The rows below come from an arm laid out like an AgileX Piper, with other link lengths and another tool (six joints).
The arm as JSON. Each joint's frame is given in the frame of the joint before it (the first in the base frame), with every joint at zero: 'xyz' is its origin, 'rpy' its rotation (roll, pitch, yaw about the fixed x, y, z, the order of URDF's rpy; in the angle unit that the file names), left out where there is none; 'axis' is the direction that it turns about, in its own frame. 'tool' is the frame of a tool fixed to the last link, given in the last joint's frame.
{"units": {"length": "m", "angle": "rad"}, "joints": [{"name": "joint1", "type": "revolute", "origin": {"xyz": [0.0, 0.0, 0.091]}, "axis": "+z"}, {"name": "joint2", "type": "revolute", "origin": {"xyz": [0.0, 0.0, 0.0]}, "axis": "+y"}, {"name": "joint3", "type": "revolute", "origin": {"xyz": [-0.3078, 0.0, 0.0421]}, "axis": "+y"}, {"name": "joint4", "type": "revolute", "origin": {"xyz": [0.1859, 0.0, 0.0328]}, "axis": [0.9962, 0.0, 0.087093]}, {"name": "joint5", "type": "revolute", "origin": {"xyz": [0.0, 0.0, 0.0]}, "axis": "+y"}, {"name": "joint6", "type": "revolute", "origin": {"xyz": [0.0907, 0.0, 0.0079]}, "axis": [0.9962, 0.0, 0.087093]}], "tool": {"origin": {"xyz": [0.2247, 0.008, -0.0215], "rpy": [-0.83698, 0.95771, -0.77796]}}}
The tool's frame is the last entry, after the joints.
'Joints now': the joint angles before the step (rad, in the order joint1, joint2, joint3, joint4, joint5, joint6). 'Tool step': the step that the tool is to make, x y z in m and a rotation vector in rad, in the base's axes. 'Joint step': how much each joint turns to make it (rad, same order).
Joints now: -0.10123 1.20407 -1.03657 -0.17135 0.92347 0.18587
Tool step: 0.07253 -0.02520 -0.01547 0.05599 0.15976 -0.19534
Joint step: -0.03324 0.42320 -0.43001 -0.02702 0.19860 0.14573
